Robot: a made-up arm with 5 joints.
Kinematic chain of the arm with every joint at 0, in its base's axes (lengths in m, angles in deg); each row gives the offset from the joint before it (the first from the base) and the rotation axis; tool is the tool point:
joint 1: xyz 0 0 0.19 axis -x
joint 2: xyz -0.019 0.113 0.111 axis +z
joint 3: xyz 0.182 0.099 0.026 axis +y
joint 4: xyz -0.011 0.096 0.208 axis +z
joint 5: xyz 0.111 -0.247 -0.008 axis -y
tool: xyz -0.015 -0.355 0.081
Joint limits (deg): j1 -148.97..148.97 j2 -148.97..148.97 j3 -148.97..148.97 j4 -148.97..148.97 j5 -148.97..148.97
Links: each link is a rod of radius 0.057 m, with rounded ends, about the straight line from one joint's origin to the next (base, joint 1, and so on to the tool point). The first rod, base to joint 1, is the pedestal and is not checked.
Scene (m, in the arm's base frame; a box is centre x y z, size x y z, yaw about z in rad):
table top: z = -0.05
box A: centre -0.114 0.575 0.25 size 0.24 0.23 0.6 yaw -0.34
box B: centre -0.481 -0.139 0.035 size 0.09 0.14 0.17 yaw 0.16
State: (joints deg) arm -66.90 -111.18 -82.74 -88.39 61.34
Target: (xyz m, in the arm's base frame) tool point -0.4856 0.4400 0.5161
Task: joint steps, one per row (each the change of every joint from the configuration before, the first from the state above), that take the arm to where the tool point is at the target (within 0.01 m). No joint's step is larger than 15 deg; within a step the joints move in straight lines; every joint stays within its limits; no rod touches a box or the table.
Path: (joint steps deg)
1: 6.39 7.68 12.82 -1.16 4.64
2: 6.39 7.68 12.82 -1.16 4.64
3: 6.40 7.68 12.82 -1.16 4.65
4: 6.39 7.68 12.82 -1.17 4.64
5: 6.39 7.67 12.82 -1.16 4.64
6: 6.39 7.68 12.82 -1.16 4.64
7: -1.36 8.92 -6.56 3.46 -11.54
8: -1.36 8.93 -6.56 3.46 -11.54
9: -1.36 8.92 -6.55 3.46 -11.54
10: -1.36 8.92 -6.56 3.46 -11.54
11: -1.23 10.18 -2.35 -11.22 0.42
12: -1.24 10.19 -2.34 -11.22 0.42
13: -1.23 10.19 -2.35 -11.22 0.42
14: -1.24 10.19 -2.35 -11.22 0.42

